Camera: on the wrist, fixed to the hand. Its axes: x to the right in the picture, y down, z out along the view.
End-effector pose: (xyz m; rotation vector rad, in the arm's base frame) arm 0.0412 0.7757 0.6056 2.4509 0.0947 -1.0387
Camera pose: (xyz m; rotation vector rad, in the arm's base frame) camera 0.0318 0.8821 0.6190 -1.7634 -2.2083 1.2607
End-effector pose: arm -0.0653 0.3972 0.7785 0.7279 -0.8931 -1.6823
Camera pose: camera -0.0635 0.4302 0.6760 -1.2916 -0.1379 2.6111
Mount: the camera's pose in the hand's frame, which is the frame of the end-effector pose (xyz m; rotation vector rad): -0.0285 -0.0912 -0.0497 -0.2249 0.0481 -1.6225
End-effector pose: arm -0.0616 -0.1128 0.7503 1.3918 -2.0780 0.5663
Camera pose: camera 0.0426 -0.0958 0.7716 2.2198 -0.4244 -0.3217
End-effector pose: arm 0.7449 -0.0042 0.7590 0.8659 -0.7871 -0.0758
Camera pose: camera 0.7788 -0.0219 0.6583 1.0813 0.1477 -1.5249
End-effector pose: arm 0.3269 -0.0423 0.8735 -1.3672 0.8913 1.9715
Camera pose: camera 0.4336 -0.0278 0.8698 -1.4311 -0.4738 0.7177
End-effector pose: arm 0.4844 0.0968 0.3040 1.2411 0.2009 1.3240
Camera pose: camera 0.4946 0.1235 0.2002 0.4798 0.8409 -0.0632
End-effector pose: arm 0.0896 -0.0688 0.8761 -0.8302 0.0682 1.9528
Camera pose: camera 0.1970 -0.0617 0.8807 -0.6661 -0.6211 0.3982
